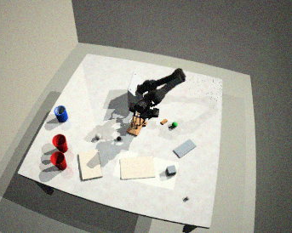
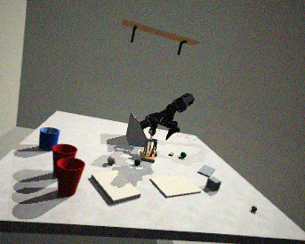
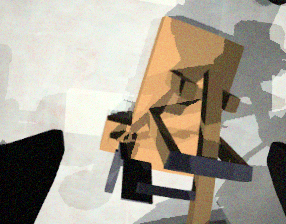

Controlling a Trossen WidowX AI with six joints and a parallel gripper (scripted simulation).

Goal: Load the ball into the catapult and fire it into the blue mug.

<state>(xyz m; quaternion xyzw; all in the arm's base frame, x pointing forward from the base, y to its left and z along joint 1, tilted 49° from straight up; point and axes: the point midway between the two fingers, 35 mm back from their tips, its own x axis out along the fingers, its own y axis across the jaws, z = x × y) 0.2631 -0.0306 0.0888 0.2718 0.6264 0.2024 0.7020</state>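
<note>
Now: gripper tip 4 cm past the wooden catapult, 1 cm to the left of it and 6 cm above it. Also, from my gripper tip: orange block (9 cm behind, 16 cm to the left, 13 cm below); then green ball (6 cm behind, 23 cm to the left, 12 cm below); then black ball (10 cm ahead, 14 cm to the right, 12 cm below).
</note>
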